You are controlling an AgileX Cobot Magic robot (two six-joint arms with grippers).
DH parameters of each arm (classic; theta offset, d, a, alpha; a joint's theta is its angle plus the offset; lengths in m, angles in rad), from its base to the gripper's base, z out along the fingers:
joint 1: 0 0.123 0 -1.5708
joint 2: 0.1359 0 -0.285 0
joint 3: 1.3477 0 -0.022 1.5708
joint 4: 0 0.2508 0 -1.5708
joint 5: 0 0 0.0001 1.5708
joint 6: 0 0.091 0 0
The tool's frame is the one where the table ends.
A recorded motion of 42 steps. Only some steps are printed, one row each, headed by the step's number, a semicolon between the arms.
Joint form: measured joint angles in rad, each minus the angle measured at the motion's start. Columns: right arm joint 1, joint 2, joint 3, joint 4, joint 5, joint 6; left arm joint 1, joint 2, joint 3, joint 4, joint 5, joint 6.
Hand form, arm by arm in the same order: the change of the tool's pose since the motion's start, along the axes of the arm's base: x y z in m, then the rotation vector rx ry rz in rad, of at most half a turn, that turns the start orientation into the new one. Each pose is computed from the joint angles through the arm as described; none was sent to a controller.
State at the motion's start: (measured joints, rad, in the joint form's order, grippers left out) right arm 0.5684 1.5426 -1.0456 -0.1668 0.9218 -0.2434; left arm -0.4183 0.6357 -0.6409 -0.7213 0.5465 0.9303
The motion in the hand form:
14: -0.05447 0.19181 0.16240 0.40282 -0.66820 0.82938; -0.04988 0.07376 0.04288 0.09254 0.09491 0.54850
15: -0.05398 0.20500 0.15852 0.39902 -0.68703 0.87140; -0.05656 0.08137 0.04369 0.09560 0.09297 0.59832
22: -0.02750 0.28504 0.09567 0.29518 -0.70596 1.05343; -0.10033 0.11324 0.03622 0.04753 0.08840 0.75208
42: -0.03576 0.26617 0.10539 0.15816 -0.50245 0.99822; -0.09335 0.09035 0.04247 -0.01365 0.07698 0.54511
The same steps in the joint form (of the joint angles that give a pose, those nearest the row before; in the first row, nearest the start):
14: 0.4932 0.1289 -0.6428 0.0303 -0.2757 -0.3970; 0.0000 -0.1987 -0.2248 0.9332 0.4285 -0.9302
15: 0.5072 0.1679 -0.6739 0.0331 -0.2956 -0.4325; -0.0001 -0.2229 -0.2324 0.9841 0.4685 -0.9669
22: 0.5361 0.4869 -0.9079 0.0391 -0.3362 -0.6105; 0.0001 -0.3901 -0.2392 1.1025 0.6432 -1.0646
42: 0.5462 0.4725 -0.9870 -0.0039 -0.0061 -0.5296; 0.0000 -0.3576 -0.2404 0.8888 0.5281 -0.9550

